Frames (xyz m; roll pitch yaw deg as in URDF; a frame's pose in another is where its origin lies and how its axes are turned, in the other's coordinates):
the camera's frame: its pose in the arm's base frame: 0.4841 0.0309 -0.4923 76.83 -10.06 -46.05
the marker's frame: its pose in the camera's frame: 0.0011 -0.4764 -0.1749 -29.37 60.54 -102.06
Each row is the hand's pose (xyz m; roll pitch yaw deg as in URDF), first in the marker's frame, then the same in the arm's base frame.
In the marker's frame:
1: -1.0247 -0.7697 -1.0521 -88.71 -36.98 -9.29
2: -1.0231 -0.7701 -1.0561 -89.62 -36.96 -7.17
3: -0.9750 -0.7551 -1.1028 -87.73 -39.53 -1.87
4: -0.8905 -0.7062 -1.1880 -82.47 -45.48 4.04
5: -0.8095 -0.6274 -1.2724 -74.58 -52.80 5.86
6: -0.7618 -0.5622 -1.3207 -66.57 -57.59 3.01
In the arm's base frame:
1: -0.4653 0.6192 0.1359 23.76 76.04 1.51
2: -0.4643 0.6231 0.1373 21.79 74.46 -0.90
3: -0.4196 0.6752 0.1406 15.03 71.22 -13.39
4: -0.3220 0.7590 0.1561 7.26 67.49 -31.55
5: -0.2015 0.8271 0.1834 0.22 65.30 -49.33
6: -0.1152 0.8579 0.2049 -5.05 65.03 -61.37

